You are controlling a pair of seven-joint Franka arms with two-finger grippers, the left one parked.
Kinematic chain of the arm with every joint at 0, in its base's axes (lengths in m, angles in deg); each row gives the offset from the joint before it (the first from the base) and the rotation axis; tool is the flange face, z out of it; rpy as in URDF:
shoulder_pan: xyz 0 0 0.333 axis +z
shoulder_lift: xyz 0 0 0 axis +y
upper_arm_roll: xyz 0 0 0.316 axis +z
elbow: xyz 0.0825 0 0 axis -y
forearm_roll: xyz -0.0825 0 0.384 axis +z
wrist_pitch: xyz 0 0 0 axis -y
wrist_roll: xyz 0.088 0 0 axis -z
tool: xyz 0 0 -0.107 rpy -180 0 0
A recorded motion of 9 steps. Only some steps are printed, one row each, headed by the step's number.
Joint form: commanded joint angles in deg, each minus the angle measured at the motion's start. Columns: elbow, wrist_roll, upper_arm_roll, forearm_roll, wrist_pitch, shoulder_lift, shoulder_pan.
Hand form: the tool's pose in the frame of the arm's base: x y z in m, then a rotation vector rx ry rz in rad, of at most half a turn. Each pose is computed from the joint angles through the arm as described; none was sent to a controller.
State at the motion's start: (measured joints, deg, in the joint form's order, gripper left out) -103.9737 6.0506 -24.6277 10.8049 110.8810 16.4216 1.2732
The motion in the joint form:
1: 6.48 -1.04 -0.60 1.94 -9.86 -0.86 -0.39
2: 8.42 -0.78 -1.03 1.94 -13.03 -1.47 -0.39
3: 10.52 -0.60 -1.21 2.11 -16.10 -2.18 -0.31
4: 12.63 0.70 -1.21 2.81 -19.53 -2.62 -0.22
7: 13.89 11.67 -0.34 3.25 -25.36 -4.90 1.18
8: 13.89 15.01 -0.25 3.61 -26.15 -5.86 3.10
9: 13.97 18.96 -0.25 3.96 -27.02 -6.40 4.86
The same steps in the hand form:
1: 0.5736 -0.2160 0.4321 -2.8828 0.8467 0.2441
2: 0.5713 -0.2172 0.4503 -2.8732 0.8480 0.2588
3: 0.5699 -0.2151 0.4707 -2.8644 0.8382 0.2644
4: 0.5688 -0.2099 0.4882 -2.8404 0.8504 0.2857
7: 0.5620 -0.1815 0.5137 -2.7584 1.0362 0.3765
8: 0.5636 -0.1606 0.5222 -2.7451 1.0629 0.3859
9: 0.5652 -0.1419 0.5273 -2.7262 1.1116 0.4071

